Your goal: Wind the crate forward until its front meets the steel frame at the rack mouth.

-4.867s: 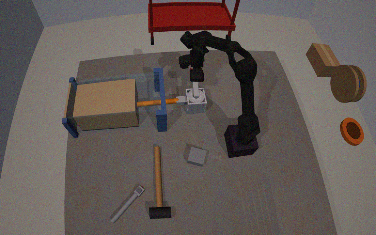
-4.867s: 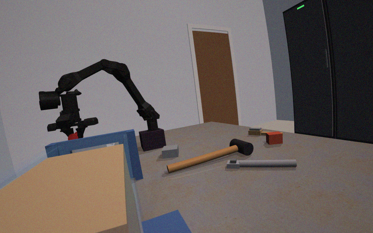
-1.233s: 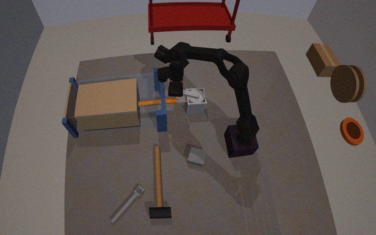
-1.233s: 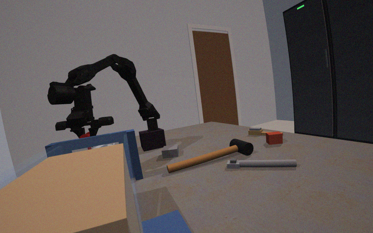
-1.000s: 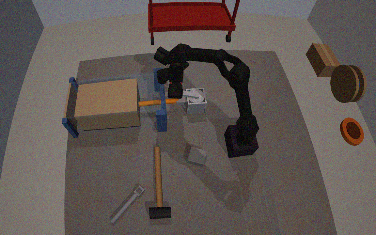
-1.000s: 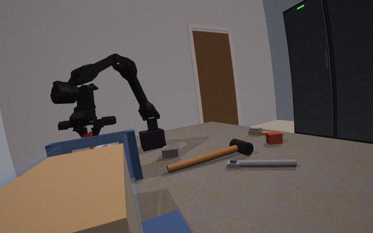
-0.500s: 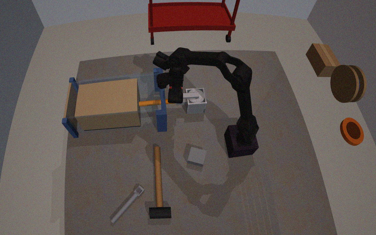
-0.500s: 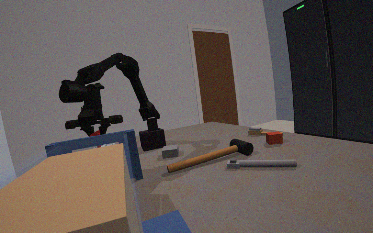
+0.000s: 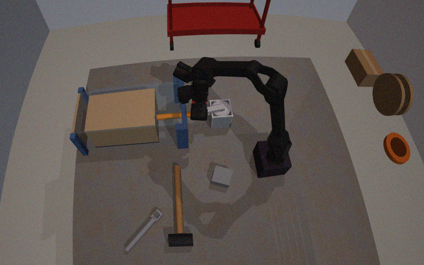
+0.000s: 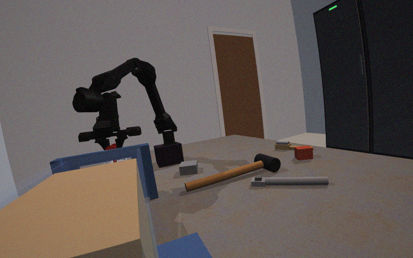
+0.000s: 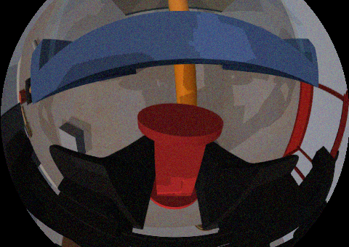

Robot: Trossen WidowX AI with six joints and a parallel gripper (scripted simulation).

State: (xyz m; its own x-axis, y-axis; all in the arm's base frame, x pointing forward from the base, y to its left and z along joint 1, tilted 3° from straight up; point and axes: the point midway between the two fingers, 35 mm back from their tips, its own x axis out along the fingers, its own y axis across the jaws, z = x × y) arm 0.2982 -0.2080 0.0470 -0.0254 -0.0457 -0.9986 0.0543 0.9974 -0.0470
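Right now the winch handle is 40 mm behind my gripper tip, 10 mm to the right of it and 10 mm below it. Also, from my gripper tip: grey winch: 110 mm behind, 90 mm below, 40 mm to the right; red knob: 20 mm above; blue steel frame: 60 mm ahead, 10 mm to the right, 10 mm below.
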